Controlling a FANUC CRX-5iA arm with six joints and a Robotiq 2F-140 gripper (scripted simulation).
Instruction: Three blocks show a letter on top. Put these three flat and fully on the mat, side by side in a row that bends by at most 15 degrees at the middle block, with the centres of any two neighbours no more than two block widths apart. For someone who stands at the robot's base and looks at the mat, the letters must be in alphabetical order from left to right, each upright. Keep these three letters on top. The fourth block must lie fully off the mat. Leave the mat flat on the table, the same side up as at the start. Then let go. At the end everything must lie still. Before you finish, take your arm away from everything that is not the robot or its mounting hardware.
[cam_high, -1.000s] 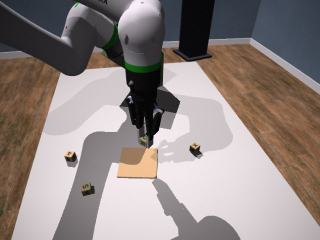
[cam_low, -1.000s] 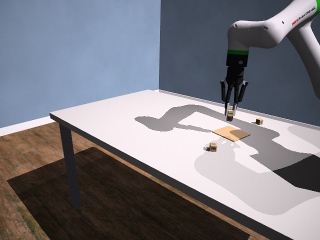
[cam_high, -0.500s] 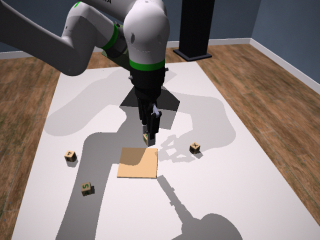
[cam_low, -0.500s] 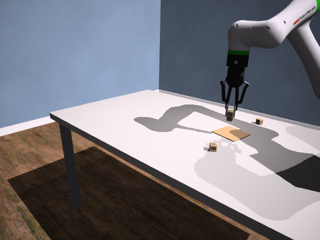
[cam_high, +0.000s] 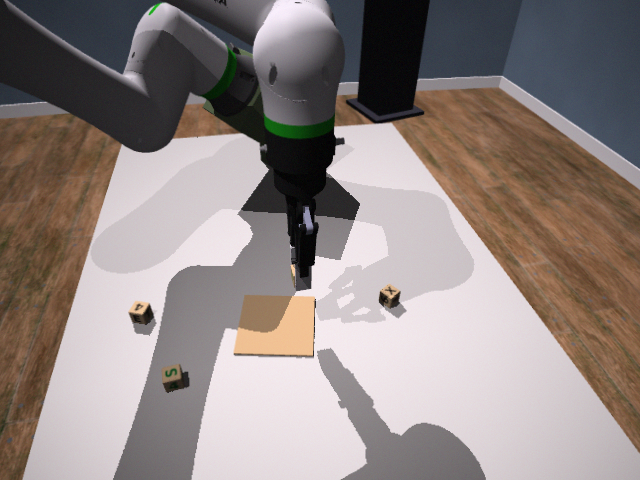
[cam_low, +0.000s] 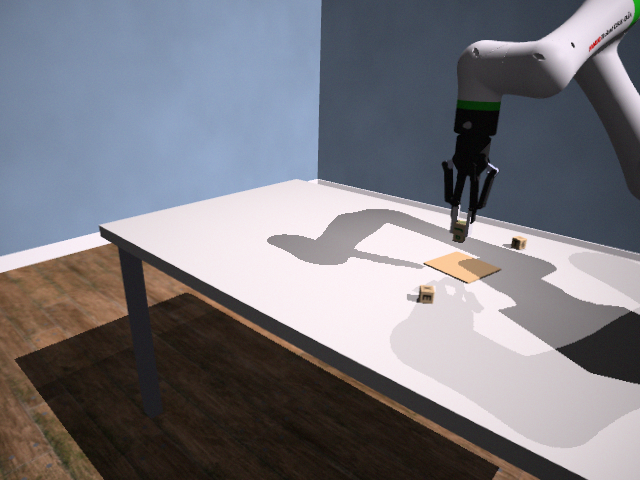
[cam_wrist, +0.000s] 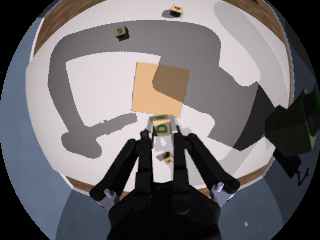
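My hand is 1 cm past the mat, 5 cm to the left of it and 14 cm above it.
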